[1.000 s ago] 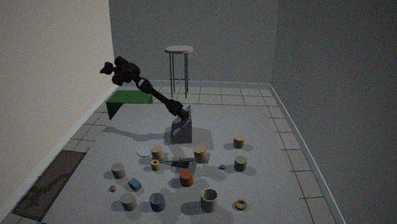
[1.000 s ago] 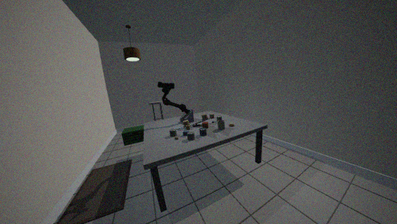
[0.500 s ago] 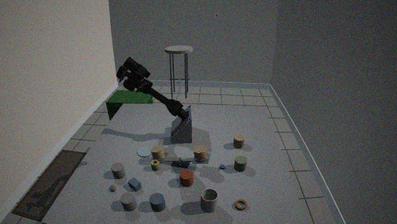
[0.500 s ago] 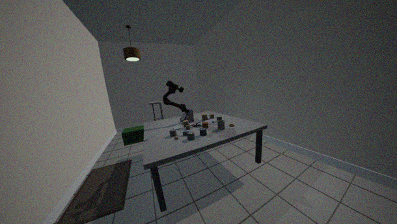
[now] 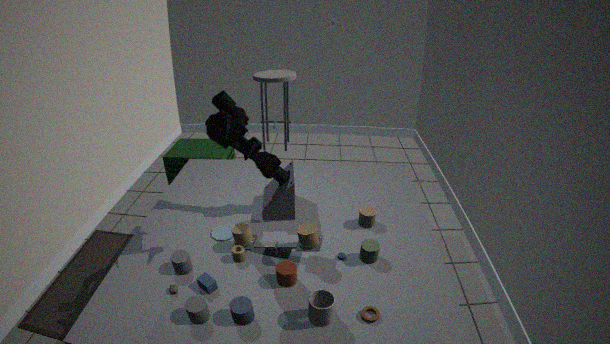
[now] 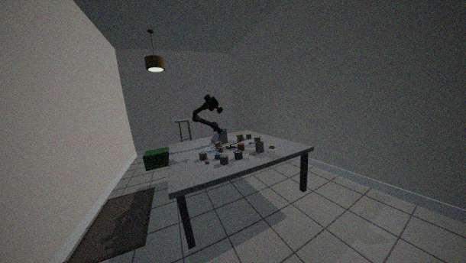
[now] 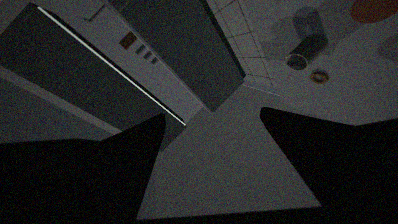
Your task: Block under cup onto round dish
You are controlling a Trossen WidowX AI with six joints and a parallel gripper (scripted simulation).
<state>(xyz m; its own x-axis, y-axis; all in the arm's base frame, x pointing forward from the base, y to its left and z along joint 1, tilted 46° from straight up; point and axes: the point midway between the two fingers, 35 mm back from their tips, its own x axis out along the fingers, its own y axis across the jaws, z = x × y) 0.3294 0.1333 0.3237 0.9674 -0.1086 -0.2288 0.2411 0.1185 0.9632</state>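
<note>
Now: gripper tip 100 mm past the tan cup, 50 mm to the left of it and 400 mm above it. Round my gripper tip: orange cylinder: 90 mm ahead, 120 mm to the left, 420 mm below; then small grey block: 90 mm behind, 30 mm to the right, 420 mm below; then yellow spool: 20 mm behind, 40 mm to the right, 430 mm below.
</note>
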